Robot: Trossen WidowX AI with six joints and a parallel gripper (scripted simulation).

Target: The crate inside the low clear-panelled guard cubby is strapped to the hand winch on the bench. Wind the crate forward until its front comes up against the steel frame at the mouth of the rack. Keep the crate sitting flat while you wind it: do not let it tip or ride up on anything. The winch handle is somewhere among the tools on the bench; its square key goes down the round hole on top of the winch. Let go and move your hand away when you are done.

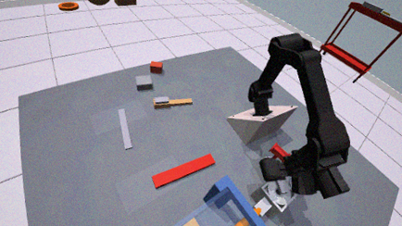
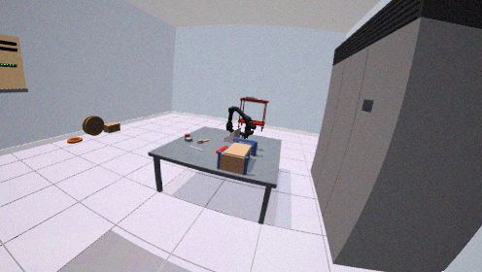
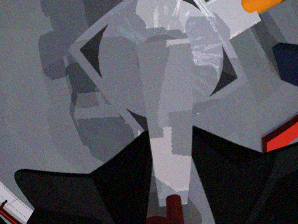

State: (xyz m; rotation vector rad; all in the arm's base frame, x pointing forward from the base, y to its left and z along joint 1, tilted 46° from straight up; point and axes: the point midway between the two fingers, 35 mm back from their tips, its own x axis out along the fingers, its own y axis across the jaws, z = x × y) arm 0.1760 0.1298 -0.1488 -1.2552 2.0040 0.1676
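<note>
My gripper tip is 10 mm past the winch handle, 10 mm to the left of it and 20 mm below it. Also, from my gripper tip: red knob 30 mm behind, 50 mm to the right, 50 mm above; then hand winch 10 mm ahead, 30 mm to the left, 70 mm below; then blue frame 190 mm ahead, 30 mm to the left, 10 mm above.
</note>
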